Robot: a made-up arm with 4 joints. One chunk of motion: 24 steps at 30 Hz.
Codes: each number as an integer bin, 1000 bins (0 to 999) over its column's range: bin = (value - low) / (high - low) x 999, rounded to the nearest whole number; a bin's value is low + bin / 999 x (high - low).
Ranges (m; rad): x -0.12..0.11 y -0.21..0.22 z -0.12..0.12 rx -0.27..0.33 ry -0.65..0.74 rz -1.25..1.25
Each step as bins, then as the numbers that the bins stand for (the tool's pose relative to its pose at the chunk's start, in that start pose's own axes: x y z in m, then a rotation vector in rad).
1 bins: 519 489 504 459 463 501
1 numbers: -0.0005 0.0005 0.0011 0.0057 -0.0058 0.0038
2 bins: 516 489 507 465 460 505
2 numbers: -0.0012 0.0005 0.0018 0.0093 -0.0100 0.0138
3 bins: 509 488 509 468 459 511
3 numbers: -0.0028 0.0001 0.0023 0.0111 -0.0114 0.0288
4 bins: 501 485 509 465 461 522
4 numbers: -0.0047 -0.0012 0.0023 0.0093 -0.0086 0.0563
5 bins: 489 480 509 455 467 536
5 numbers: -0.0074 -0.0034 0.0023 0.0033 -0.0002 0.0913
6 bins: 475 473 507 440 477 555
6 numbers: -0.0106 -0.0064 0.0018 -0.0057 0.0137 0.1389
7 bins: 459 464 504 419 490 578
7 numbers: -0.0143 -0.0103 0.0011 -0.0183 0.0318 0.1964
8 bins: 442 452 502 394 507 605
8 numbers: -0.0182 -0.0154 0.0006 -0.0334 0.0554 0.2640
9 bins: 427 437 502 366 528 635
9 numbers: -0.0217 -0.0219 0.0006 -0.0502 0.0847 0.3391
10 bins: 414 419 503 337 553 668
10 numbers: -0.0247 -0.0296 0.0008 -0.0676 0.1194 0.4217
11 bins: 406 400 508 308 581 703
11 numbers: -0.0265 -0.0378 0.0020 -0.0850 0.1584 0.5093
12 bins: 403 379 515 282 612 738
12 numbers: -0.0272 -0.0469 0.0037 -0.1006 0.2015 0.5968
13 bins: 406 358 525 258 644 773
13 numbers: -0.0265 -0.0559 0.0061 -0.1150 0.2461 0.6844
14 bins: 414 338 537 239 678 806
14 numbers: -0.0247 -0.0645 0.0090 -0.1265 0.2934 0.7670
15 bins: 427 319 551 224 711 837
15 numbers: -0.0217 -0.0727 0.0124 -0.1355 0.3393 0.8446
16 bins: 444 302 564 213 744 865
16 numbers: -0.0178 -0.0800 0.0155 -0.1421 0.3852 0.9147
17 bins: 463 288 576 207 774 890
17 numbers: -0.0134 -0.0860 0.0184 -0.1457 0.4269 0.9772
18 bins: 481 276 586 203 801 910
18 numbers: -0.0093 -0.0912 0.0208 -0.1481 0.4645 1.0273
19 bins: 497 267 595 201 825 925
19 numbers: -0.0056 -0.0951 0.0229 -0.1493 0.4979 1.0648
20 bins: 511 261 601 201 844 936
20 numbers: -0.0024 -0.0977 0.0244 -0.1493 0.5243 1.0923
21 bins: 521 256 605 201 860 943
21 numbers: -0.0001 -0.0998 0.0253 -0.1493 0.5466 1.1099
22 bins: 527 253 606 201 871 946
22 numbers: 0.0013 -0.1011 0.0256 -0.1493 0.5619 1.1174
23 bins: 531 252 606 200 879 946
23 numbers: 0.0023 -0.1015 0.0256 -0.1499 0.5730 1.1174
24 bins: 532 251 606 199 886 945
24 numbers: 0.0025 -0.1020 0.0256 -0.1505 0.5828 1.1149
